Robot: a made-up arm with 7 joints.
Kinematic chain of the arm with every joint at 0, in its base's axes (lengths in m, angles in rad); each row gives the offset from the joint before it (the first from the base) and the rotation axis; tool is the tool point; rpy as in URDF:
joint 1: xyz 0 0 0.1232 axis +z
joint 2: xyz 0 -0.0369 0.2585 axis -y
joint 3: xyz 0 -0.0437 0.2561 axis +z
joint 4: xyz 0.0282 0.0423 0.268 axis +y
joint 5: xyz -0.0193 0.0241 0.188 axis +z
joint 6: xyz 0 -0.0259 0.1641 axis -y
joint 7: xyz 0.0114 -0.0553 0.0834 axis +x
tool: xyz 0 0 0 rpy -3.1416 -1.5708 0
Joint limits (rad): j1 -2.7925..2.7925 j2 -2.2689..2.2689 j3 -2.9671..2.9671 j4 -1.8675..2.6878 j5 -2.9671..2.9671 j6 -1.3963..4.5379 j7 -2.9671..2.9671
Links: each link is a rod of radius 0.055 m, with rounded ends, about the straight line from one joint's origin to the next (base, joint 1, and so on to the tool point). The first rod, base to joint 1, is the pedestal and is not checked.
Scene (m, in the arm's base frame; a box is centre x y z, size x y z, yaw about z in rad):
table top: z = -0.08
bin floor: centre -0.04 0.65 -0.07 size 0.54 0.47 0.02 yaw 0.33
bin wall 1: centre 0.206 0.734 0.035 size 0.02 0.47 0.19 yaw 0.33
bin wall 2: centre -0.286 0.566 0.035 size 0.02 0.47 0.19 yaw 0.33
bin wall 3: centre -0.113 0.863 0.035 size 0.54 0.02 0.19 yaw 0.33
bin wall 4: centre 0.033 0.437 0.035 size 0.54 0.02 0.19 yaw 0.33
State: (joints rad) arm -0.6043 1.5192 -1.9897 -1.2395 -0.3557 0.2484 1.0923
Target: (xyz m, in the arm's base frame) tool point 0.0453 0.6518 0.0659
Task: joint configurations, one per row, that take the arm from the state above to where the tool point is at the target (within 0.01 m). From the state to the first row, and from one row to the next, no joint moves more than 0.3 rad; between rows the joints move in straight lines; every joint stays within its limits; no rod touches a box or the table.
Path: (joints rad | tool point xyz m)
1: -0.6130 1.3932 -2.0206 -0.9797 -0.5007 0.1013 1.2326 | -0.4139 0.5979 0.6598
2: -0.6218 1.2672 -2.0514 -0.7199 -0.6456 -0.0458 1.3729 | -0.4890 0.5836 0.7513
3: -0.6305 1.1412 -2.0823 -0.4602 -0.7906 -0.1929 1.5132 | -0.5514 0.5413 0.8383
4: -0.6393 1.0152 -2.1131 -0.2004 -0.9355 -0.3400 1.6535 | -0.5974 0.4772 0.9144
5: -0.6480 0.8892 -2.1440 0.0594 -1.0805 -0.4871 1.7937 | -0.6256 0.3982 0.9751
6: -0.6568 0.7632 -2.1748 0.3192 -1.2254 -0.6342 1.9340 | -0.6364 0.3116 1.0178
7: -0.6655 0.6372 -2.2057 0.5789 -1.3704 -0.7813 2.0743 | -0.6317 0.2235 1.0421
8: -0.9046 0.7814 -2.3580 0.7473 -1.0990 -0.7276 1.8779 | -0.6571 0.4414 0.8530
9: -1.1437 0.9257 -2.5102 0.9157 -0.8275 -0.6739 1.6815 | -0.5638 0.6385 0.6362
10: -1.3827 1.0699 -2.6625 1.0840 -0.5561 -0.6202 1.4851 | -0.3776 0.7546 0.4169
11: -1.6218 1.2141 -2.8148 1.2524 -0.2846 -0.5665 1.2887 | -0.1538 0.7572 0.2201
12: -1.8609 1.3584 -2.9671 1.4208 -0.0132 -0.5128 1.0923 | 0.0453 0.6518 0.0659

